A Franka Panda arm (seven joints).
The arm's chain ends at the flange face. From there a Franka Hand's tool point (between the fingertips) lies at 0.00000 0.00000 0.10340 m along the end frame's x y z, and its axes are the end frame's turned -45 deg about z.
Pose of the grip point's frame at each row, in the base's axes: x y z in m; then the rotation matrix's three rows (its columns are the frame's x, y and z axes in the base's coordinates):
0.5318, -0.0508, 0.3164; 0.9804, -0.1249, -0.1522; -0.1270, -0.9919, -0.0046; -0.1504, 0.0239, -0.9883
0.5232, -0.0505, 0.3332; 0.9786, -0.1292, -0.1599; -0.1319, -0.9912, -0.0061; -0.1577, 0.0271, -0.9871
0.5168, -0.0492, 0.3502; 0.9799, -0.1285, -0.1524; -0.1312, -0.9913, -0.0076; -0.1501, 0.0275, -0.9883
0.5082, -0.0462, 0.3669; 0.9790, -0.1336, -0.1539; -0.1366, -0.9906, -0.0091; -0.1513, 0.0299, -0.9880
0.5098, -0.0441, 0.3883; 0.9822, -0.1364, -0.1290; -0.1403, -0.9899, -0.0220; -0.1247, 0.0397, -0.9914
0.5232, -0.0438, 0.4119; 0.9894, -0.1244, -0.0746; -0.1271, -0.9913, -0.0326; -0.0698, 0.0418, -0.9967
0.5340, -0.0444, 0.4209; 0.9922, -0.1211, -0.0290; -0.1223, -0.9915, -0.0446; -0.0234, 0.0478, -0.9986
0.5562, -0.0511, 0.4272; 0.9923, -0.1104, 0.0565; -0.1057, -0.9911, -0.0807; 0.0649, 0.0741, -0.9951
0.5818, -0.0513, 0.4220; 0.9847, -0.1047, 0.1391; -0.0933, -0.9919, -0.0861; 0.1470, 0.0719, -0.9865
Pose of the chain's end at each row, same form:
0.5475, -0.0503, 0.4186; 0.6049, -0.7816, -0.1522; -0.7912, -0.6116, -0.0046; -0.0894, 0.1232, -0.9883
0.5397, -0.0499, 0.4353; 0.6006, -0.7833, -0.1599; -0.7942, -0.6076, -0.0061; -0.0923, 0.1307, -0.9871
0.5326, -0.0484, 0.4524; 0.6020, -0.7838, -0.1524; -0.7937, -0.6082, -0.0076; -0.0867, 0.1256, -0.9883
0.5241, -0.0453, 0.4691; 0.5978, -0.7867, -0.1539; -0.7971, -0.6039, -0.0091; -0.0858, 0.1281, -0.9880
0.5231, -0.0418, 0.4908; 0.5981, -0.7910, -0.1290; -0.7992, -0.6008, -0.0220; -0.0601, 0.1162, -0.9914
0.5309, -0.0404, 0.5150; 0.6116, -0.7876, -0.0746; -0.7908, -0.6111, -0.0326; -0.0198, 0.0789, -0.9967
0.5370, -0.0398, 0.5242; 0.6160, -0.7872, -0.0290; -0.7876, -0.6146, -0.0446; 0.0173, 0.0503, -0.9986
0.5504, -0.0428, 0.5301; 0.6236, -0.7797, 0.0565; -0.7756, -0.6261, -0.0807; 0.0983, 0.0065, -0.9951
0.5674, -0.0424, 0.5240; 0.6223, -0.7703, 0.1391; -0.7674, -0.6354, -0.0861; 0.1548, -0.0531, -0.9865

